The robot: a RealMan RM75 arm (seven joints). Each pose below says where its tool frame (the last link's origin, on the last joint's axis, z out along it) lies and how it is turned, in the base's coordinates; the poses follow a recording.
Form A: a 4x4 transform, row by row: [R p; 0 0 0 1], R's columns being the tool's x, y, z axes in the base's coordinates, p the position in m. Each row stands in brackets.
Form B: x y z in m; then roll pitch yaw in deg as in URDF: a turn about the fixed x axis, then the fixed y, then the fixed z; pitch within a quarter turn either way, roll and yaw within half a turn. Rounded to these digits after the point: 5 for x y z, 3 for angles.
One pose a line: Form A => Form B
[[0.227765 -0.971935 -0.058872 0.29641], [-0.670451 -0.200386 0.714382 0.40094], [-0.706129 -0.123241 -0.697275 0.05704], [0 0 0 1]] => 0.29641 0.40094 0.05704 -169.977 44.921 -71.236
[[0.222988 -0.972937 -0.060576 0.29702], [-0.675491 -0.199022 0.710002 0.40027], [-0.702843 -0.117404 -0.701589 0.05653], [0 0 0 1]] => 0.29702 0.40027 0.05653 -170.500 44.656 -71.731
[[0.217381 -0.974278 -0.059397 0.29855], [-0.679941 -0.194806 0.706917 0.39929], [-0.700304 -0.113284 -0.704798 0.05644], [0 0 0 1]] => 0.29855 0.39929 0.05644 -170.869 44.451 -72.271
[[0.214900 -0.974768 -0.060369 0.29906], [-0.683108 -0.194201 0.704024 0.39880], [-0.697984 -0.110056 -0.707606 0.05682], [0 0 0 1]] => 0.29906 0.39880 0.05682 -171.159 44.265 -72.537
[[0.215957 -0.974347 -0.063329 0.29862], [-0.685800 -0.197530 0.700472 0.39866], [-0.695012 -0.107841 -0.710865 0.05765], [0 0 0 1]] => 0.29862 0.39866 0.05765 -171.374 44.028 -72.521
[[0.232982 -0.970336 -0.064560 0.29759], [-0.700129 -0.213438 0.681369 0.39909], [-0.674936 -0.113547 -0.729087 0.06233], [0 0 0 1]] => 0.29759 0.39909 0.06233 -171.148 42.449 -71.594
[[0.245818 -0.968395 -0.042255 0.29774], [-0.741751 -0.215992 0.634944 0.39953], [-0.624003 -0.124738 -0.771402 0.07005], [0 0 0 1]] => 0.29774 0.39953 0.07005 -170.815 38.609 -71.665
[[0.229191 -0.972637 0.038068 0.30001], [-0.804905 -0.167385 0.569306 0.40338], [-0.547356 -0.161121 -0.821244 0.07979], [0 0 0 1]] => 0.30001 0.40338 0.07979 -168.900 33.186 -74.106
